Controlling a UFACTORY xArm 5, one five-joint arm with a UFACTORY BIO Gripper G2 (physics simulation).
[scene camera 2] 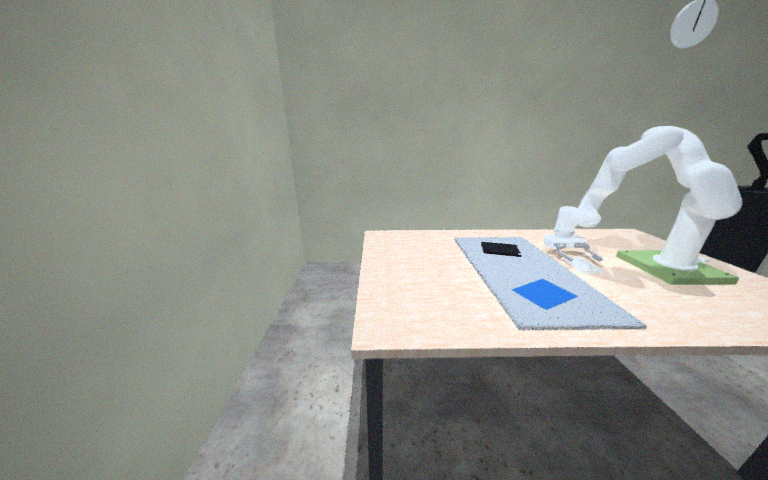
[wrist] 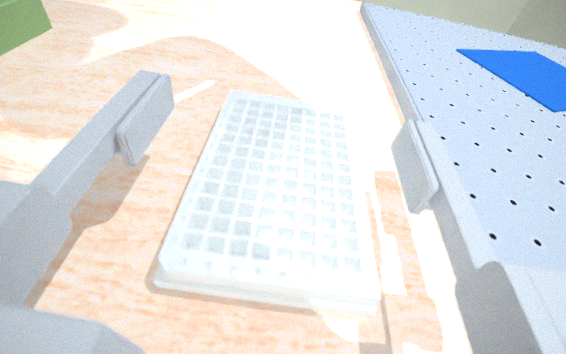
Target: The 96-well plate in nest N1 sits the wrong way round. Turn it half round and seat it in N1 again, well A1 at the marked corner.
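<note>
The white 96-well plate (scene camera 2: 586, 265) (wrist: 280, 190) lies flat on the table top beside the grey perforated board, its wells facing up. In the wrist view its long sides run away from the camera; glare washes out part of it and its corner lettering cannot be read. My gripper (scene camera 2: 583, 258) (wrist: 281, 145) is partly open and empty. It hangs above the plate, with one finger to each side of the plate's long sides and both apart from it. A flat black block (scene camera 2: 500, 249) sits on the far part of the board; no N1 label or corner mark can be read.
The grey perforated board (scene camera 2: 487, 263) (wrist: 480, 165) lies on the table (scene camera 2: 407, 294), close beside the right finger in the wrist view. A blue square (scene camera 2: 544, 294) (wrist: 525, 75) is on the board. The arm's green base plate (scene camera 2: 688, 277) (wrist: 20, 22) stands on the plate's other side.
</note>
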